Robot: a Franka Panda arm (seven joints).
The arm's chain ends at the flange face. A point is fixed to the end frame.
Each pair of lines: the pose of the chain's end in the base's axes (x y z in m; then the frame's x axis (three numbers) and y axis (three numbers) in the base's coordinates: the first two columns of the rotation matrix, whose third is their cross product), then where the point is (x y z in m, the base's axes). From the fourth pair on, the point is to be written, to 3 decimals.
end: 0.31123, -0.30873, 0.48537, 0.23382, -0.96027, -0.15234, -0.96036, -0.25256, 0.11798
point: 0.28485 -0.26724 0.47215
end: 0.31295, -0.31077, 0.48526, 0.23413, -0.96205, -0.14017, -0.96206, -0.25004, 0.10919
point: 0.28678 -0.26937 0.47133
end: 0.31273, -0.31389, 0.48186, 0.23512, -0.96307, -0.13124, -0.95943, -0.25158, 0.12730
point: 0.28622 -0.27276 0.46780
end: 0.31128, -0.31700, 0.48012, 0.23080, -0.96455, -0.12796, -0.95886, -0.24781, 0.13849
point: 0.285 -0.276 0.466
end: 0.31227, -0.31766, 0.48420, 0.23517, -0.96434, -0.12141, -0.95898, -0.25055, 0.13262
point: 0.286 -0.277 0.470
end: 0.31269, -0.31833, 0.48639, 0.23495, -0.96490, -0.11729, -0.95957, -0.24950, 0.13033
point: 0.286 -0.277 0.472
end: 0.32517, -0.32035, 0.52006, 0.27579, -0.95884, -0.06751, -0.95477, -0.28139, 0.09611
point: 0.298 -0.281 0.503
